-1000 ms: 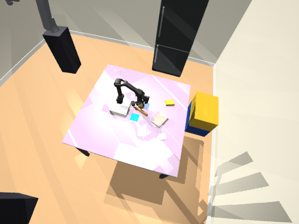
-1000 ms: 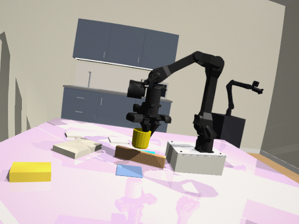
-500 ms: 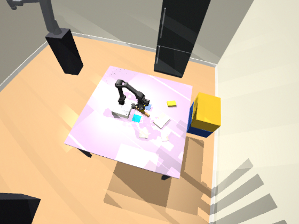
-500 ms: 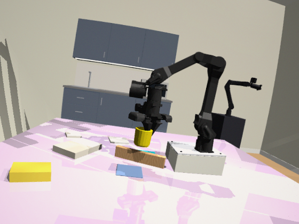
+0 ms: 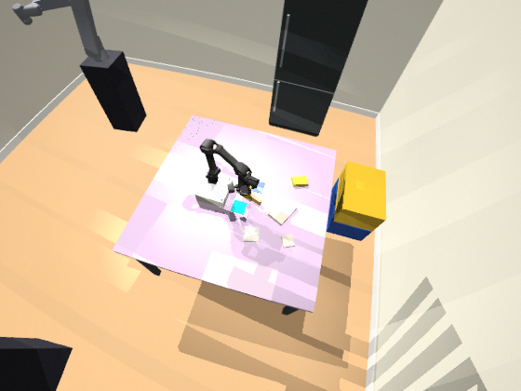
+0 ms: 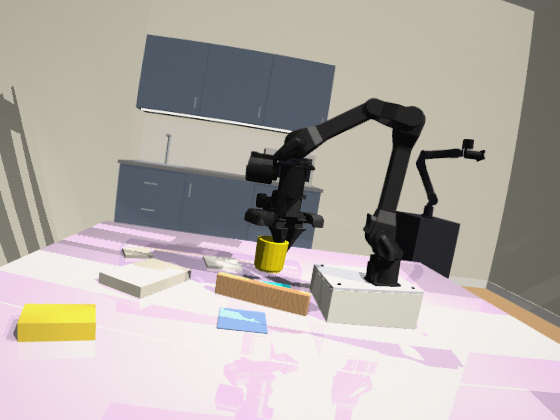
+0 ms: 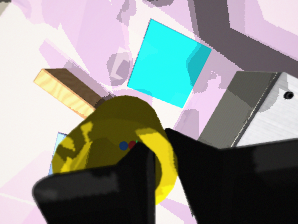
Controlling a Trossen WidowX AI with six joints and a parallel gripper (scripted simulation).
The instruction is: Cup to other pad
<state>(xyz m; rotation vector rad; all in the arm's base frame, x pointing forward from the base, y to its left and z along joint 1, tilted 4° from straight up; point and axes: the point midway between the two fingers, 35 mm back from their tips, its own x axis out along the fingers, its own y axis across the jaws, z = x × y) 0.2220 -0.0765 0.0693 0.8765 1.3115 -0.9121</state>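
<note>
Now: gripper tip 9 cm above the wooden block, 4 cm to the right of it and 4 cm short of it. The rest, counted from my gripper tip: light blue pad: 14 cm to the left, 11 cm below, 9 cm ahead; flat white tile: 24 cm to the right, 11 cm ahead, 10 cm below; yellow cup: 2 cm ahead, 1 cm to the left.
</note>
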